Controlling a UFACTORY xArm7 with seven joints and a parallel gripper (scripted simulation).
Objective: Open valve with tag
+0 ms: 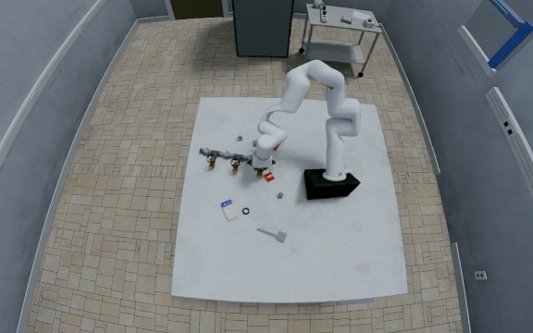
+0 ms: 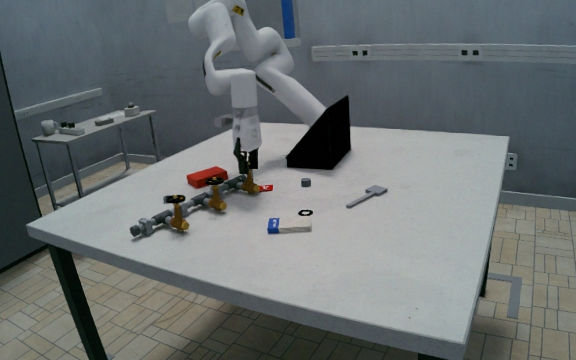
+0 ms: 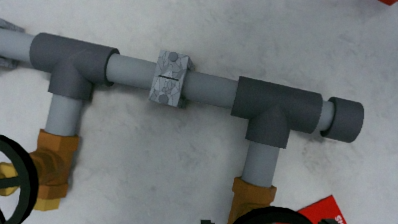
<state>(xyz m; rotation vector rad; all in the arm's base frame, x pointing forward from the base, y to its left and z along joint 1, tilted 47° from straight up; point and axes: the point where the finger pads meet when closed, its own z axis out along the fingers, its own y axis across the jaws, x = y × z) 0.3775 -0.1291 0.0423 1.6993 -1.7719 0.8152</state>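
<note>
The red tag is 90 mm below my hand, 40 mm behind it and 30 mm to the left of it. Round my hand: white box 200 mm to the left, 190 mm ahead, 90 mm below; red block 210 mm to the right, 80 mm below, 80 mm behind; grey flat tool 360 mm to the left, 90 mm below, 30 mm behind.
</note>
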